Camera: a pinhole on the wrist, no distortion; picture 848 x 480 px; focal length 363.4 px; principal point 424.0 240.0 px. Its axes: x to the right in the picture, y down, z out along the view. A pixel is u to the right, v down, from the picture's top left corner.
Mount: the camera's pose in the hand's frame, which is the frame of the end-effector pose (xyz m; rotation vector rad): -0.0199 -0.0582 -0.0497 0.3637 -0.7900 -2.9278
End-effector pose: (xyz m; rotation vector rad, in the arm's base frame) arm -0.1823 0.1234 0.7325 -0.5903 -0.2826 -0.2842
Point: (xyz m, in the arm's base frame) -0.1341 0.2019 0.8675
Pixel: 122 326
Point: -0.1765 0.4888 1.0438
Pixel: 283 306
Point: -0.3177 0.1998 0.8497
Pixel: 480 406
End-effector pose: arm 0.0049 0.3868 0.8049 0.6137 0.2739 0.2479
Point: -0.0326 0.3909 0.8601
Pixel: 401 98
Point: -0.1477 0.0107 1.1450
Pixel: 579 431
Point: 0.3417 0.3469 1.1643
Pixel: 98 305
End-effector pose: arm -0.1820 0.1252 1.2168 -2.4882 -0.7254 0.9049
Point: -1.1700 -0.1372 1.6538
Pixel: outside the picture
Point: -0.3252 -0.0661 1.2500
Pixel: 717 82
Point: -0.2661 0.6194 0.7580
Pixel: outside the picture
